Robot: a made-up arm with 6 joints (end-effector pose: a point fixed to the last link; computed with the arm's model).
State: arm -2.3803 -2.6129 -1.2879 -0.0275 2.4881 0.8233
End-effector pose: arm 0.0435 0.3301 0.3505 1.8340 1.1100 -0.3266
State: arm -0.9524 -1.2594 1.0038 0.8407 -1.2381 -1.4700
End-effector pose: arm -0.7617 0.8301 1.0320 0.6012 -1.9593 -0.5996
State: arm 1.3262 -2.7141 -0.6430 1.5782 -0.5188 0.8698
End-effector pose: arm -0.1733 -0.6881 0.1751 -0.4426 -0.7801 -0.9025
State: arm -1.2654 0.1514 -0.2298 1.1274 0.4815 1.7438
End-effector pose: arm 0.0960 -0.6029 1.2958 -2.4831 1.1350 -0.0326
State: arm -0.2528 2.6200 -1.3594 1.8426 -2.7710 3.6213
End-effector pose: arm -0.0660 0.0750 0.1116 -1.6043 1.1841 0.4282
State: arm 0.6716 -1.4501 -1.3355 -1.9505 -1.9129 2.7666
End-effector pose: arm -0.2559 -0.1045 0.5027 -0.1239 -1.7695 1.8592
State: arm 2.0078 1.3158 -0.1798 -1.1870 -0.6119 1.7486
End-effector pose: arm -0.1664 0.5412 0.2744 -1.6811 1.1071 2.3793
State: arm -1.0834 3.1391 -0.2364 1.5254 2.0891 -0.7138
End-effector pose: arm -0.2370 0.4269 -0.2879 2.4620 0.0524 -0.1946
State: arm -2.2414 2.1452 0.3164 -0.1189 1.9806 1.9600
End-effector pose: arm -0.4639 -0.2508 -0.2829 -1.0356 2.1727 -1.5105
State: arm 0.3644 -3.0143 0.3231 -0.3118 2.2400 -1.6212
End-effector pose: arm -0.4451 -0.3827 -0.2094 1.1656 0.6031 -0.3570
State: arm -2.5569 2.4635 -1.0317 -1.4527 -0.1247 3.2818
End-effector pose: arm -0.1076 -0.0417 0.3265 1.4015 0.0017 0.6249
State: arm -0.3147 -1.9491 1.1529 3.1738 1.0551 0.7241
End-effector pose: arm -1.0239 0.5530 0.3039 1.1523 -1.0313 2.0075
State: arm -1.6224 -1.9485 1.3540 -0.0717 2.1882 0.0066
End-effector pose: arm -0.1493 1.1513 0.2217 0.5897 0.6661 -1.5637
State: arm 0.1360 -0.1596 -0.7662 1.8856 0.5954 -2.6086
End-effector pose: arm 0.3559 0.1140 1.1930 0.7755 1.0077 0.3690
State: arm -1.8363 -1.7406 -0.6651 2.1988 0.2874 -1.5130
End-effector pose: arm 0.2933 0.6107 0.9081 -1.4003 0.0346 -1.6864
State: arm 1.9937 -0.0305 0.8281 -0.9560 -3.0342 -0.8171
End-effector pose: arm -0.0556 0.4172 1.5297 -2.1085 1.3935 1.1839
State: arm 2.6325 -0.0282 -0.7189 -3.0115 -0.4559 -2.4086
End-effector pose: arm -0.3732 -0.0290 0.9876 -0.5603 -1.0560 2.5640
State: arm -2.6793 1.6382 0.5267 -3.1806 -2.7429 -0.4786
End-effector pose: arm -0.7579 -0.6110 0.1006 0.6877 -1.3912 0.7129
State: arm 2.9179 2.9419 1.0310 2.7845 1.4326 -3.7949
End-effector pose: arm -0.1068 -0.1765 -0.6276 -2.3309 0.6073 -0.4902
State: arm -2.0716 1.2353 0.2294 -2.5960 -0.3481 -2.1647
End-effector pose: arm -0.2533 -0.8349 0.3574 -0.3329 1.4456 -1.0539
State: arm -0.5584 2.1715 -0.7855 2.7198 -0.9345 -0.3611
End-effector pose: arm 0.2564 0.0647 -0.0340 -1.1274 1.2965 2.0478
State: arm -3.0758 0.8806 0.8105 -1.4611 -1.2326 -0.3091
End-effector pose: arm -1.0114 -0.0437 0.7887 1.3834 -1.6528 -1.2938
